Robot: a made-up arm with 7 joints. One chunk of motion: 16 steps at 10 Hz.
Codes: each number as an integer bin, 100 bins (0 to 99) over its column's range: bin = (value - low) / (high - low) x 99, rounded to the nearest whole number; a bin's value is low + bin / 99 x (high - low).
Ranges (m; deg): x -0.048..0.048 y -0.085..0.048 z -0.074..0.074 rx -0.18..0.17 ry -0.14..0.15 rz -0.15..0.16
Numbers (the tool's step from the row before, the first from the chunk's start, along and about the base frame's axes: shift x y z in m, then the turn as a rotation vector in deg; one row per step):
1: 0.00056 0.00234 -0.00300 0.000 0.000 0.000
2: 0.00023 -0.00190 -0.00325 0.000 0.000 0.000
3: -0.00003 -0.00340 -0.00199 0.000 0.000 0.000
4: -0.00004 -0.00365 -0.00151 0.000 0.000 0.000
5: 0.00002 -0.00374 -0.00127 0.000 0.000 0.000
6: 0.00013 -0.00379 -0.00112 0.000 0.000 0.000
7: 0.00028 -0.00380 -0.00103 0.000 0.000 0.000
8: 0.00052 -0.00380 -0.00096 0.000 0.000 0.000
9: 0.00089 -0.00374 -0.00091 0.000 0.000 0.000
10: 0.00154 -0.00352 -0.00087 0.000 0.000 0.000
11: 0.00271 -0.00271 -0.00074 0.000 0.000 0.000
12: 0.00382 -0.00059 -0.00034 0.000 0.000 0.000
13: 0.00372 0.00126 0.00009 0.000 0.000 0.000
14: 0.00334 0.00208 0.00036 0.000 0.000 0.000
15: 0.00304 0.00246 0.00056 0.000 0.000 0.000
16: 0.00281 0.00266 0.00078 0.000 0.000 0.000
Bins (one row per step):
1: 50 65 47 51 48 48
2: 50 62 47 51 48 48
3: 49 61 48 51 48 48
4: 49 61 48 51 48 48
5: 50 60 49 51 48 48
6: 50 60 49 51 48 48
7: 50 60 49 51 48 48
8: 50 60 49 51 48 48
9: 50 60 49 51 48 48
10: 51 61 49 51 48 48
11: 52 61 49 51 48 48
12: 53 63 49 51 48 48
13: 53 64 50 51 48 48
14: 53 65 50 51 48 48
15: 53 65 50 51 48 48
16: 52 65 50 51 48 48

